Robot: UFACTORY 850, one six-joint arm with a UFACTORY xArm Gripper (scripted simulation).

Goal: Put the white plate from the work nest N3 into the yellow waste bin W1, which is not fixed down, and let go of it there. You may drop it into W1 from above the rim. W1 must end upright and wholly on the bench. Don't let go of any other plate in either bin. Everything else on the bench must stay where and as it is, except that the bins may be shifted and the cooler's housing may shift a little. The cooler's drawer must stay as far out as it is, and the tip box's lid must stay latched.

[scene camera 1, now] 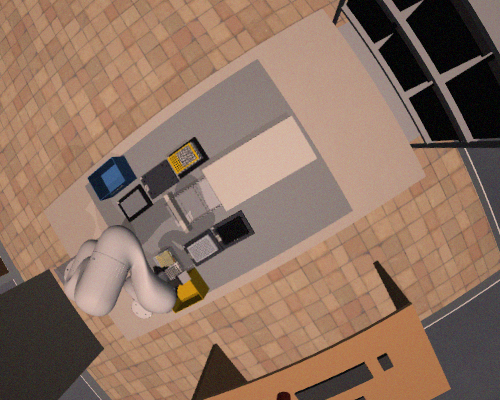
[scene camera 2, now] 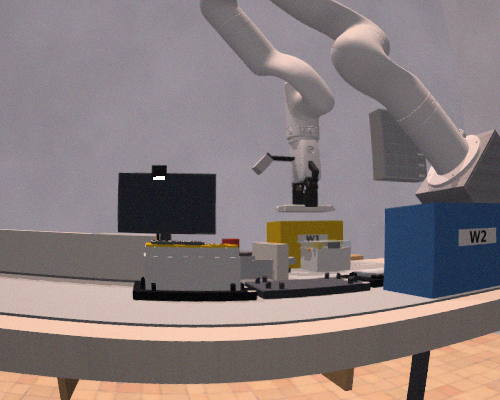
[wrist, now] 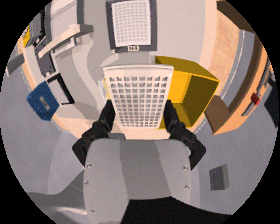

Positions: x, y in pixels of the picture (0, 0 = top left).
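A yellow bin W1 is visible to me in scene camera 1, and scene camera 2 shows the yellow bin W1 too. I also see the yellow bin W1 in the wrist view (190, 94). On the yellow bin W1, (scene camera 1: 196, 288) and (scene camera 2: 272, 224) are the same spot.
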